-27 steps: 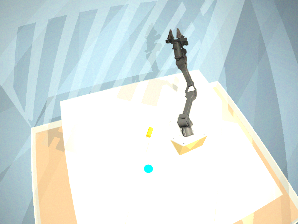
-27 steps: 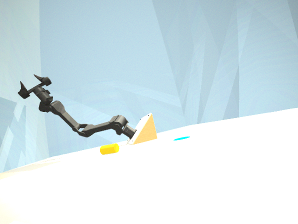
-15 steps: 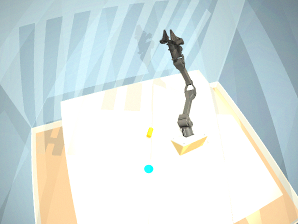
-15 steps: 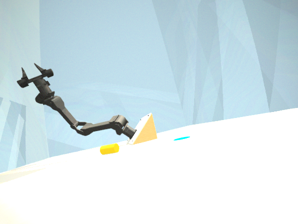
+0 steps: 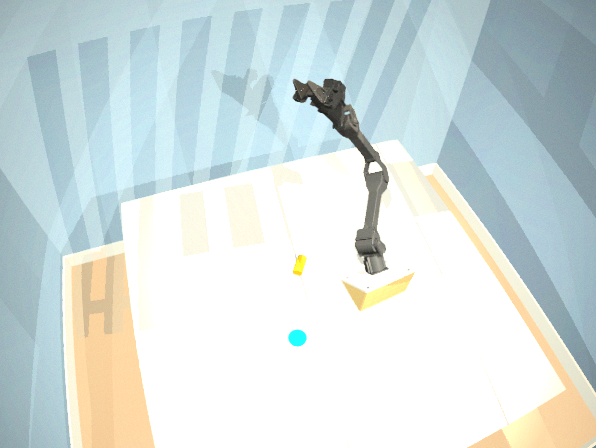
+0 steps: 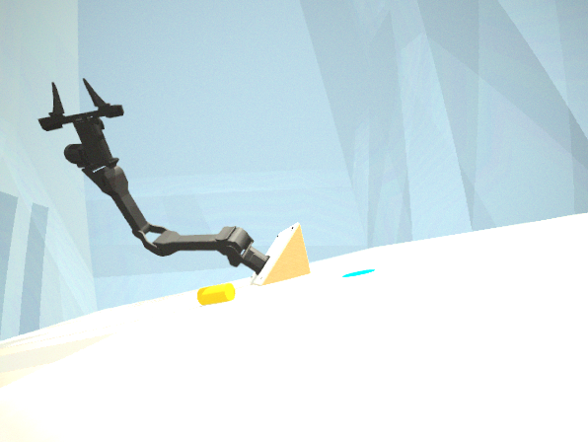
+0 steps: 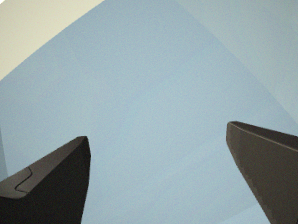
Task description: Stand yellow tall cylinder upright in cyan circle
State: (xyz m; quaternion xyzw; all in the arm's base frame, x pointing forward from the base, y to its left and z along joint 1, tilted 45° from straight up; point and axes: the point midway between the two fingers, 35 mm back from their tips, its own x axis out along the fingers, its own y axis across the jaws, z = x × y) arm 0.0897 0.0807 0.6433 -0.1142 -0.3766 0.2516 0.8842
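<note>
Right now my gripper tip is 9 cm short of the yellow cylinder, 27 cm to the right of it and 56 cm above it. The rest, counted from my gripper tip: cyan circle: 19 cm ahead, 52 cm to the left, 58 cm below.
</note>
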